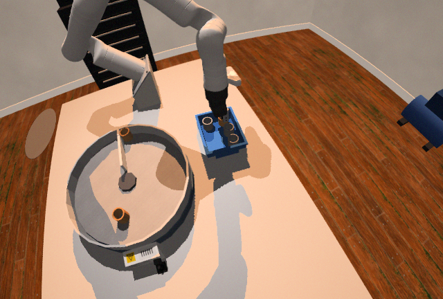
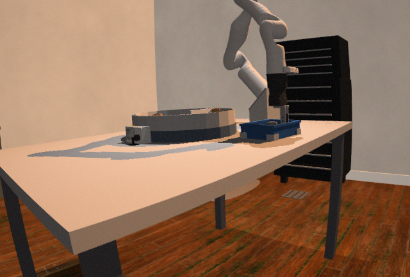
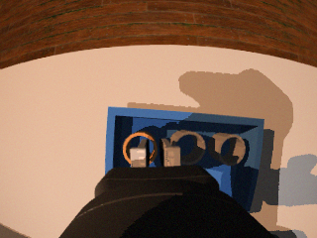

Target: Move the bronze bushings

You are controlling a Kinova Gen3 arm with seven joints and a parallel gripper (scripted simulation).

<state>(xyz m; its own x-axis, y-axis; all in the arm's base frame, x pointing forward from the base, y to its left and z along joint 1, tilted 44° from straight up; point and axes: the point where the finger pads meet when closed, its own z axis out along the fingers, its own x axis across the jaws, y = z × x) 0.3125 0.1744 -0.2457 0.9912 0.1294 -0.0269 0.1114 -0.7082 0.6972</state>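
My hand is 4 cm short of the blue crate, 3 cm to the left of it and 4 cm above it. Also, from my hand: turntable disc: 17 cm ahead, 38 cm to the right, 1 cm below.
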